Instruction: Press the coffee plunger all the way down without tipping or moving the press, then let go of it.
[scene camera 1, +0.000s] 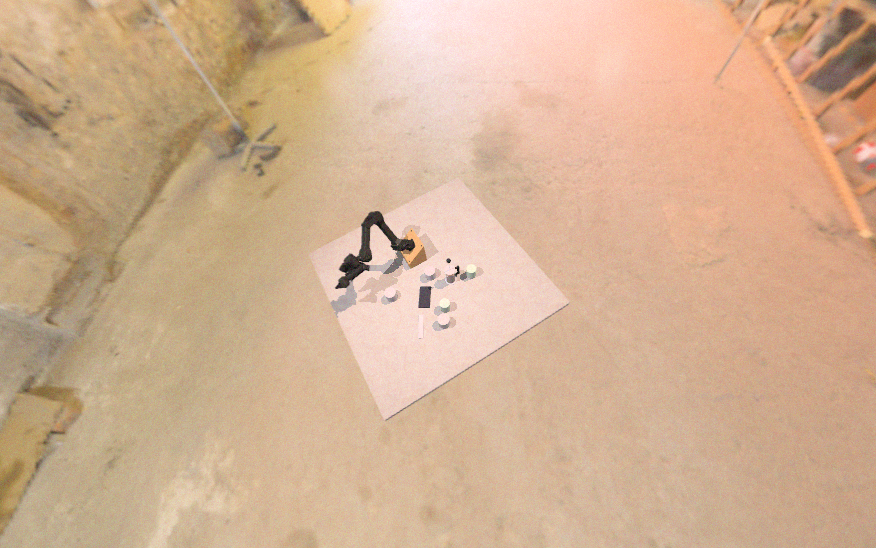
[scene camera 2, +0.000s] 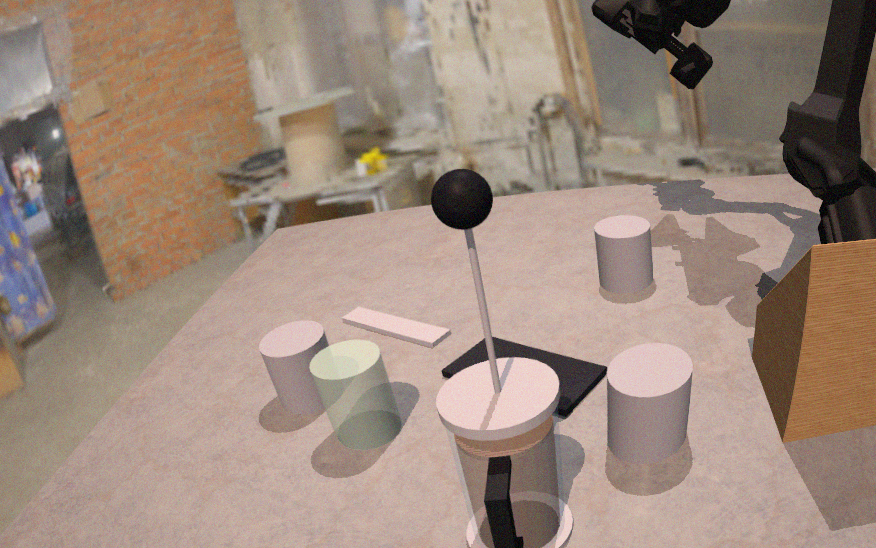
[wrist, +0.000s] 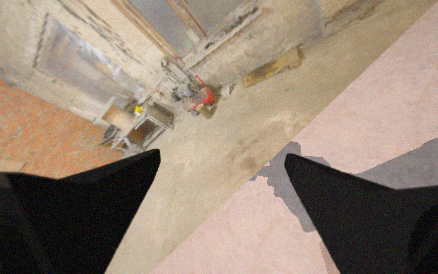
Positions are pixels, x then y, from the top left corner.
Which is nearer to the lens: the coffee press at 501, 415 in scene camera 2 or the pale green cylinder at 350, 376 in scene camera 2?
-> The coffee press.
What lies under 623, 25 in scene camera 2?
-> The gripper.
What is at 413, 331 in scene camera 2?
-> A white flat bar.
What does the gripper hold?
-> Nothing.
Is the gripper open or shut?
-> Open.
